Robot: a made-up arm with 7 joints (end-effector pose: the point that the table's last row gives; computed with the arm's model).
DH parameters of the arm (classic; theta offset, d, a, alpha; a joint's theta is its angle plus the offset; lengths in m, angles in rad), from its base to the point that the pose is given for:
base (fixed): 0 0 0 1.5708
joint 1: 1.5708 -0.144 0 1.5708
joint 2: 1.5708 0 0 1.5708
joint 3: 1.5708 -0.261 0 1.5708
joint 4: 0 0 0 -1.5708
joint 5: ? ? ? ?
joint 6: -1.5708 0 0 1.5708
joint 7: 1.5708 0 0 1.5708
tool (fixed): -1.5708 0 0 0
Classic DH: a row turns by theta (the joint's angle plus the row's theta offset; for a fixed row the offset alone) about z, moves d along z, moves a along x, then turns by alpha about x.
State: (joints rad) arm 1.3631 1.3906 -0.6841 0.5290 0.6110 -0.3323 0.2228
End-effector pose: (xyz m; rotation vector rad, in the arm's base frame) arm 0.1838 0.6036 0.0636 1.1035 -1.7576 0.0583
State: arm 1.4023 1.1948 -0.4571 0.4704 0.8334 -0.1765 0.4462
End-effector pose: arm 0.2415 0.5802 0.0645 0.5235 -2.0390 0.2344
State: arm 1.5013 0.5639 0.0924 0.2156 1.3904 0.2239 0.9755
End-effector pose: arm 0.4320 0.4214 0.0246 -1.4929 -2.2760 0.4174
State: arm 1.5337 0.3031 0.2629 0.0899 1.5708 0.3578 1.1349
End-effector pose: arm 0.4911 0.3037 0.0040 -2.2301 -2.0454 0.5500
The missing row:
joint 5: 0 -0.256 0 -1.5708
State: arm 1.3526 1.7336 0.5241 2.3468 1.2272 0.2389 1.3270
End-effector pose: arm -0.0668 0.2098 0.1768 0.8658 -1.4014 -2.3385
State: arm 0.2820 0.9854 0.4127 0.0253 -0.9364 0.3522 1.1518
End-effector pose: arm 0.0846 0.5763 -0.2706 -0.0572 0.3253 0.0280
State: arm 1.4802 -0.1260 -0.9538 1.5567 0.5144 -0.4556 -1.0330
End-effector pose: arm 0.2487 -0.0964 0.1261 -1.0596 -2.6410 0.3100
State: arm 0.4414 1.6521 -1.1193 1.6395 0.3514 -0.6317 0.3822
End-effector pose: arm 0.1902 0.4053 -0.1416 -0.0813 -1.0171 -1.5759
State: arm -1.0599 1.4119 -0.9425 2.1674 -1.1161 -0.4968 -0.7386
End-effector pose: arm -0.1029 0.2326 -0.2004 -0.8722 -1.5534 -1.5075
